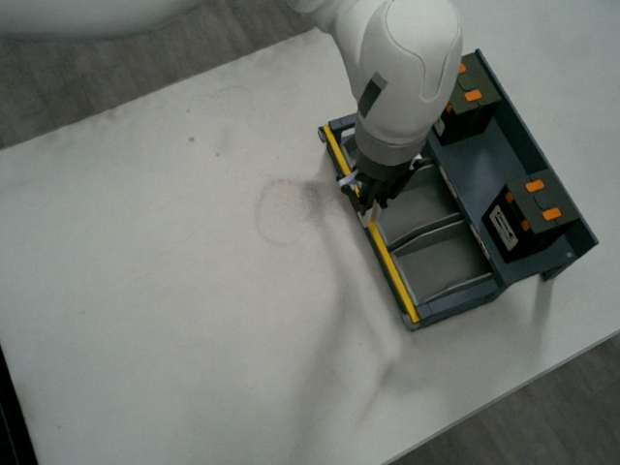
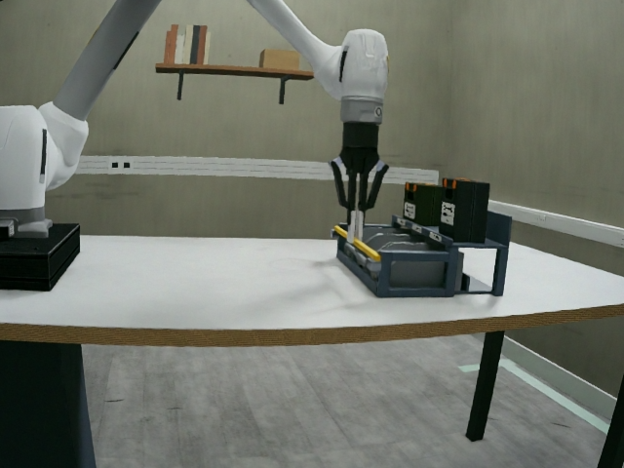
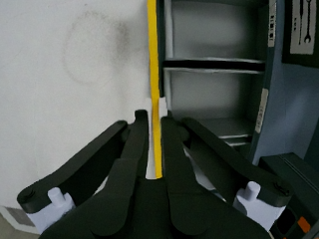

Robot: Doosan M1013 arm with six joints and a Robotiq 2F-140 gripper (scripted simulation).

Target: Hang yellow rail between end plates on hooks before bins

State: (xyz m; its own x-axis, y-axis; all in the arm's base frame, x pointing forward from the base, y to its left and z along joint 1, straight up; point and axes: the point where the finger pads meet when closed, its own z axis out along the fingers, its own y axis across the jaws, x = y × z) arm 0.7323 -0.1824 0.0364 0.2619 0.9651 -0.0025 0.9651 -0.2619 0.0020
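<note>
Now: the yellow rail 30 mm below my hand.
</note>
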